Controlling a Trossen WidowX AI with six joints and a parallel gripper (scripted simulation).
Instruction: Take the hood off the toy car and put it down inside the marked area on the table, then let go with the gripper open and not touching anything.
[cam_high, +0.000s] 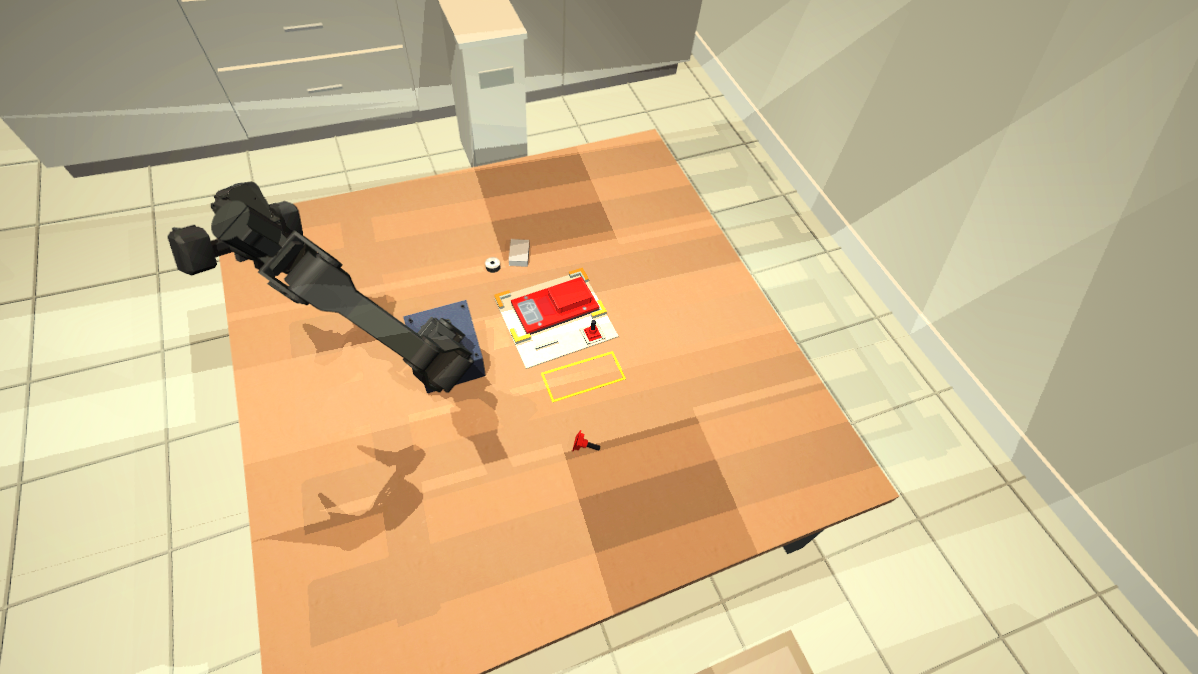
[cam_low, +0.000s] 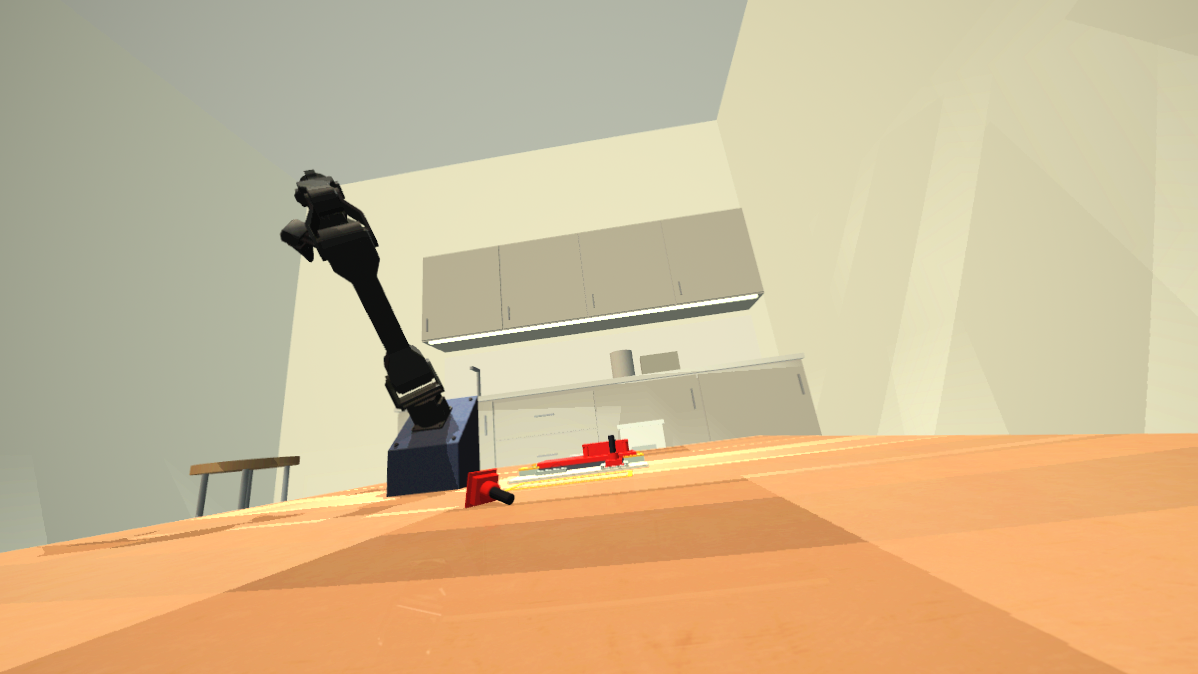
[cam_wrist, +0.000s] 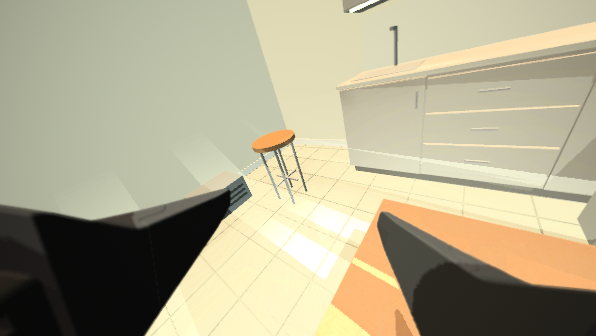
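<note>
Right now the red hood is 64 cm ahead of my gripper tip, 51 cm below it and 4 cm to the left of it. From my gripper tip the other things lie so: white wheel (54 cm below, 49 cm ahead, 22 cm to the left).
</note>
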